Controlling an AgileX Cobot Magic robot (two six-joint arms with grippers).
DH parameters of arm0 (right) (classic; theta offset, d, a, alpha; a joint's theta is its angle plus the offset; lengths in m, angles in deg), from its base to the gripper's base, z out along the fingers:
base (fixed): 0 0 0 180
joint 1: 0 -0.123 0 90
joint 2: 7.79 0 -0.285 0
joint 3: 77.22 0 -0.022 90
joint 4: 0 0.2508 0 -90
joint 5: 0 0 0.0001 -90
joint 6: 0 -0.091 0 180
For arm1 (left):
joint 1: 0 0.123 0 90
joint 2: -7.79 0 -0.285 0
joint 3: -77.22 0 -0.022 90
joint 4: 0 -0.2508 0 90
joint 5: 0 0 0.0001 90
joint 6: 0 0.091 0 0
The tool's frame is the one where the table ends.
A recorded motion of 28 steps. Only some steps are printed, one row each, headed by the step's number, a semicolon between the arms.
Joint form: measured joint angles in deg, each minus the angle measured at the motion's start. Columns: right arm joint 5, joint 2, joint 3, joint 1, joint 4, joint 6; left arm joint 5, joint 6, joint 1, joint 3, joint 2, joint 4.
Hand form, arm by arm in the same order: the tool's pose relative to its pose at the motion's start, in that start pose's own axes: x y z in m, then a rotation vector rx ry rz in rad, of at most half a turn. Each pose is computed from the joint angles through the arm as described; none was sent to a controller.
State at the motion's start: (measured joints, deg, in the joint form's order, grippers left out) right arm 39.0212 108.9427 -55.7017 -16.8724 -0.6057 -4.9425; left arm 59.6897 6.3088 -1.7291 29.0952 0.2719 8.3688
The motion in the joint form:
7: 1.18 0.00 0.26 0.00 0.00 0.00; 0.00 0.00 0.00 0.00 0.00 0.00
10: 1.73 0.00 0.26 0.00 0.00 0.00; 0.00 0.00 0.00 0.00 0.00 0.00
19: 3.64 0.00 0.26 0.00 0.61 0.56; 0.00 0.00 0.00 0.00 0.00 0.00
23: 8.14 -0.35 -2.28 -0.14 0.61 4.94; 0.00 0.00 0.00 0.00 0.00 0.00
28: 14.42 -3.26 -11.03 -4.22 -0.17 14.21; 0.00 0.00 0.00 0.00 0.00 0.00
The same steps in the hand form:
7: 0.0031 -0.0003 0.0008 0.0021 0.0250 0.0000; 0.0000 0.0000 0.0000 0.0000 0.0000 0.0000
10: 0.0040 -0.0003 0.0007 0.0030 0.0346 0.0000; 0.0000 0.0000 0.0000 0.0000 0.0000 0.0000
19: 0.0070 0.0001 0.0006 -0.0014 0.0684 -0.0017; 0.0000 0.0000 0.0000 0.0000 0.0000 0.0000
23: 0.0022 0.0011 -0.0095 -0.0029 0.0964 -0.0807; 0.0000 0.0000 0.0000 0.0000 0.0000 0.0000
28: -0.0219 0.0259 -0.0566 0.0007 0.0016 -0.3215; 0.0000 0.0000 0.0000 0.0000 0.0000 0.0000

